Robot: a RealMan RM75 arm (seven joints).
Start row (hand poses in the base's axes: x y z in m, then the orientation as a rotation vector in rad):
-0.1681, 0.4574, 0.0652, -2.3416, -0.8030, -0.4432
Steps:
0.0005, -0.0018, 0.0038, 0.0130, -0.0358, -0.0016
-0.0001, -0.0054, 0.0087, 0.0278, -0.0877, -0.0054
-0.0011, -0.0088, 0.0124, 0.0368, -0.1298, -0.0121
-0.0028, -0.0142, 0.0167, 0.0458, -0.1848, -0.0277
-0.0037, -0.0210, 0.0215, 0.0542, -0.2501, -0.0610
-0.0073, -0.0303, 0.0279, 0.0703, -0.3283, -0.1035
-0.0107, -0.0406, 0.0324, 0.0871, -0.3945, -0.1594
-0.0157, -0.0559, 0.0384, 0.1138, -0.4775, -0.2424
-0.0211, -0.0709, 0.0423, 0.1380, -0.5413, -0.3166
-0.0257, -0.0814, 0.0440, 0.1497, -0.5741, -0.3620
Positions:
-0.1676, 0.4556, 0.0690, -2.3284, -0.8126, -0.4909
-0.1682, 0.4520, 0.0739, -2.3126, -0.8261, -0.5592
-0.1692, 0.4486, 0.0776, -2.3032, -0.8338, -0.6153
-0.1709, 0.4432, 0.0819, -2.2955, -0.8367, -0.6908
-0.1718, 0.4364, 0.0867, -2.2932, -0.8234, -0.7863
-0.1754, 0.4271, 0.0931, -2.2823, -0.8004, -0.9032
-0.1788, 0.4168, 0.0976, -2.2753, -0.7550, -1.0112
-0.1838, 0.4015, 0.1036, -2.2604, -0.6781, -1.1521
-0.1892, 0.3865, 0.1075, -2.2438, -0.6032, -1.2642
-0.1938, 0.3760, 0.1092, -2.2362, -0.5554, -1.3242

